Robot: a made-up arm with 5 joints.
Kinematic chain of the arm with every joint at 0, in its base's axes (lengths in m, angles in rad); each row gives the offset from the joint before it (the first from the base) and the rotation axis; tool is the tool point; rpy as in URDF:
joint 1: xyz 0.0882 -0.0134 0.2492 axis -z
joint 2: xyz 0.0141 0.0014 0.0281 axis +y
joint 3: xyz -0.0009 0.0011 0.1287 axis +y
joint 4: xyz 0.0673 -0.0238 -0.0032 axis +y
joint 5: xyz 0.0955 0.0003 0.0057 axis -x
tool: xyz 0.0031 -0.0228 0.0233 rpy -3.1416 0 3.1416
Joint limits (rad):
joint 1: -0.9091..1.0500
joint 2: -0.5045..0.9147
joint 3: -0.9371..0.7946
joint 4: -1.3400..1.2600
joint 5: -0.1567..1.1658
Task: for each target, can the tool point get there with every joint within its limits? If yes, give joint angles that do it. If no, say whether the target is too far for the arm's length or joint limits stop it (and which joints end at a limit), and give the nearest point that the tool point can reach.
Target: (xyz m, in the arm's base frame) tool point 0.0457 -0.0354 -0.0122
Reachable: no: joint limits stop it (at a limit: joint 1, joint 2, joint 3) | nearest point 0.0972 -0.0872 0.1907 | short by 0.216 m
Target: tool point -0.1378 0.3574 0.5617
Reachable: no: too far | nearest point 0.0026 0.0980 0.4831 | short by 0.305 m
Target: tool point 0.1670 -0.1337 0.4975
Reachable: yes | joints 0.7183 -0.1212 -0.7345 0.7437 0.1999
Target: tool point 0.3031 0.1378 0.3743
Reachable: yes | joints -0.7530 0.6243 -0.6188 0.3712 0.2729
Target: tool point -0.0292 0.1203 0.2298
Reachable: no: joint limits stop it (at a limit: joint 1, joint 5) | nearest point 0.1154 0.0076 0.2298 | short by 0.183 m
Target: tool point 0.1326 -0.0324 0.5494
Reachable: yes | joints -0.0889 -0.0010 -0.6909 -0.7420 0.7177
